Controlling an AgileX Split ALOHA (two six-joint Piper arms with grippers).
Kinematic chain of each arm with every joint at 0, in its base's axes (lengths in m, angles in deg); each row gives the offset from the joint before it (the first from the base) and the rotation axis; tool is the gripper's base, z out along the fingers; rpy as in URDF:
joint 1: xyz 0 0 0.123 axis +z
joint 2: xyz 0 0 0 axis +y
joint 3: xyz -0.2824 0 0.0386 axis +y
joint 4: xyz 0.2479 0 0.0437 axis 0.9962 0 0.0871
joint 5: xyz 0 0 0 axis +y
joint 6: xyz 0.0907 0 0.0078 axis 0.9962 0 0.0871
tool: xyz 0 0 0 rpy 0 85 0
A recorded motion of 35 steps. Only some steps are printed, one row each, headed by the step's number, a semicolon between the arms.
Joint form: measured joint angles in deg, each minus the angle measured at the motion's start. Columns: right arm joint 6, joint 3, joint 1, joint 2, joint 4, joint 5; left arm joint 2, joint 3, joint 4, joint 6, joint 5, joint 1.
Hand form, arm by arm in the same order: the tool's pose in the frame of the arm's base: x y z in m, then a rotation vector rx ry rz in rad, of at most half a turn. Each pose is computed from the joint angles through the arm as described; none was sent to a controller.
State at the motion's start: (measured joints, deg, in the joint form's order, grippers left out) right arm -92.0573 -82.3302 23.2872 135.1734 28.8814 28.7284; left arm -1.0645 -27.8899 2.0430 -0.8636 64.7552 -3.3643
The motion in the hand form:
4: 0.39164 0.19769 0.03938 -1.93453 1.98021 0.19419; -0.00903 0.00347 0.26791 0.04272 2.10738 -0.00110
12: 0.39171 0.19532 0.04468 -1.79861 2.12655 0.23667; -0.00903 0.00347 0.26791 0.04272 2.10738 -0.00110
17: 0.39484 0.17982 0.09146 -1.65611 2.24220 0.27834; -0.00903 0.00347 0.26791 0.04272 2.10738 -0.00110
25: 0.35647 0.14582 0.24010 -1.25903 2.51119 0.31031; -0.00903 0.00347 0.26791 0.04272 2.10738 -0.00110
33: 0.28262 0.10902 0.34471 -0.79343 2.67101 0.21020; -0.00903 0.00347 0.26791 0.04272 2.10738 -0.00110
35: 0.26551 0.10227 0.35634 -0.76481 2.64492 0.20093; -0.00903 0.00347 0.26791 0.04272 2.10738 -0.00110
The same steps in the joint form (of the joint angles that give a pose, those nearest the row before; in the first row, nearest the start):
4: 0.91 0.00 0.49 0.00 2.85 -0.12; 0.00 0.00 0.00 0.00 0.00 0.00
12: 10.01 0.00 0.18 -0.77 1.80 1.16; 0.00 0.00 0.00 0.00 0.00 0.00
17: 19.96 0.00 -2.09 -7.25 -1.47 7.59; 0.00 0.00 0.00 0.00 0.00 0.00
25: 49.64 0.00 -4.47 -29.21 -11.14 27.33; 0.00 0.00 0.00 0.00 0.00 0.00
33: 76.35 0.92 -4.47 -48.80 -20.80 41.13; 0.00 0.00 0.00 0.00 0.00 0.00
35: 77.46 2.74 -4.47 -52.87 -21.40 41.40; 0.00 0.00 0.00 0.00 0.00 0.00

